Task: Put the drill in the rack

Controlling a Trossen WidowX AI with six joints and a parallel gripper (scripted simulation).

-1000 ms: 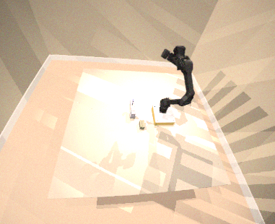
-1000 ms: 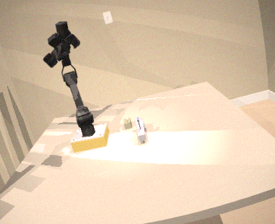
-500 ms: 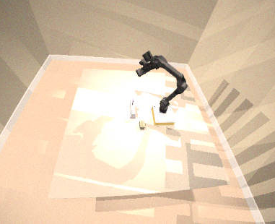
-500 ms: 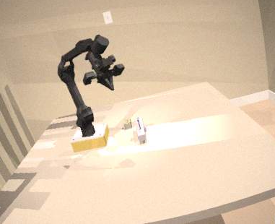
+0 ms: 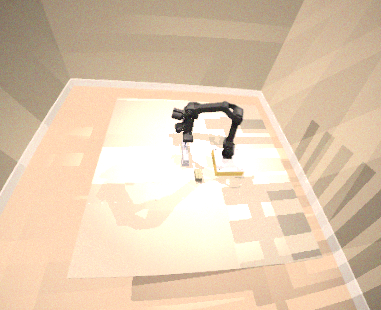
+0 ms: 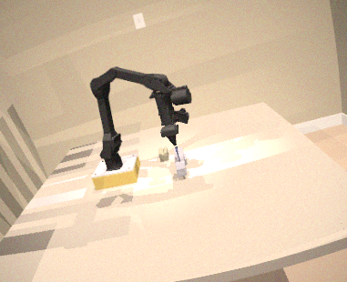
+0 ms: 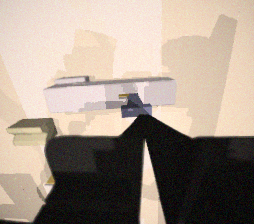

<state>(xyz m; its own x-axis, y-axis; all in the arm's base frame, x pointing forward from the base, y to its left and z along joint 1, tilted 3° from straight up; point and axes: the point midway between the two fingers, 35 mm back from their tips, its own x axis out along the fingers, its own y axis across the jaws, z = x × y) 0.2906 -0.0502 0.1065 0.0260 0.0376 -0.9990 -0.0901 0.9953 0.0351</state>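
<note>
Right now my gripper tip is 90 mm above the drill, 60 mm to the right of it and 10 mm past it. The rest, counted from my gripper tip: sleeve block (100 mm below, 40 mm to the left, 10 mm behind); rack (200 mm to the left, 110 mm below, 100 mm behind).
</note>
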